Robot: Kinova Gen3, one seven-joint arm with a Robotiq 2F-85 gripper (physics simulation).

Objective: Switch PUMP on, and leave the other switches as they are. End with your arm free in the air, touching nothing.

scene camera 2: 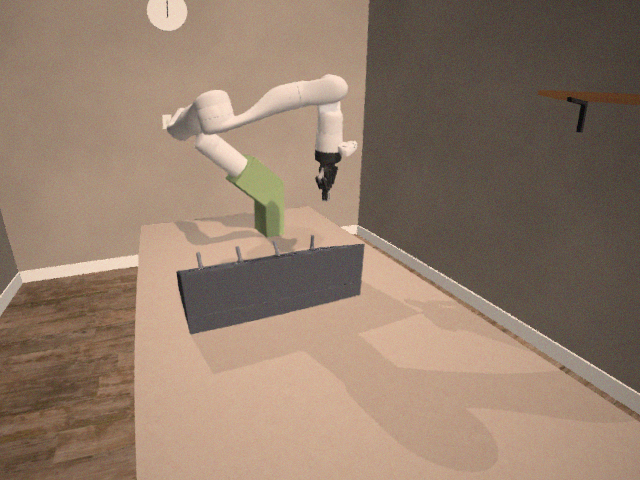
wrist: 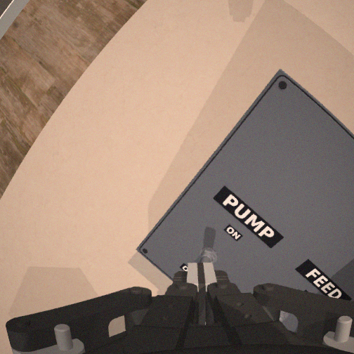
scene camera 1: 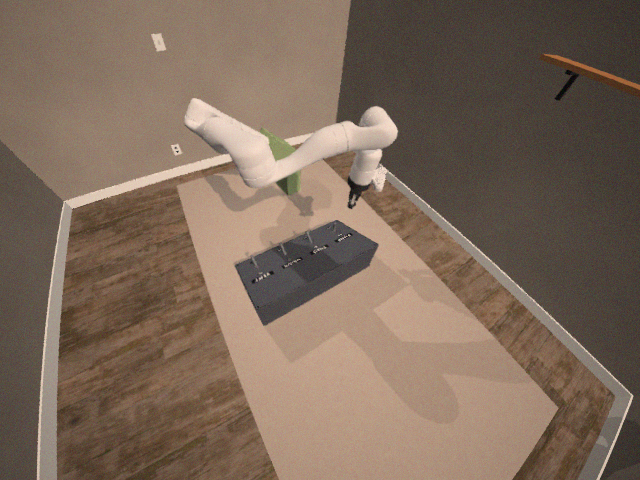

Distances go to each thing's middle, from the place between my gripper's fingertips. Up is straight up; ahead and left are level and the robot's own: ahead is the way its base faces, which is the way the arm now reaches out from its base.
Right now the dark grey switch box (scene camera 2: 222, 295) is 20 cm to the right of my hand, 18 cm below it and 2 cm ahead of it.
